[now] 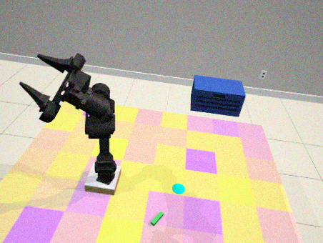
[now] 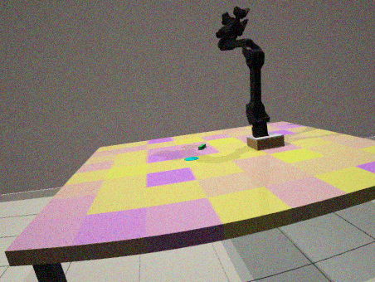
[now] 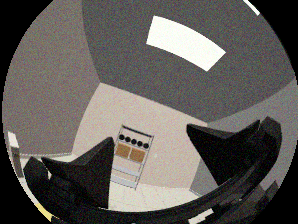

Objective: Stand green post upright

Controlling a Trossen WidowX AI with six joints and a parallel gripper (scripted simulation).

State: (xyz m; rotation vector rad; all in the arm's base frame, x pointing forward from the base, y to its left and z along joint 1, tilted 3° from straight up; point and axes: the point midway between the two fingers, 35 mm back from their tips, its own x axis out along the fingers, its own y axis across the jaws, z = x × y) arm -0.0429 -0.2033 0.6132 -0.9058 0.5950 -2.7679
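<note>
Now: gripper tip 660 mm above the green post, 330 mm short of it and 160 mm to the right of it. The rest, counted from my gripper tip: cyan circle: 670 mm below, 370 mm ahead, 340 mm to the left.
</note>
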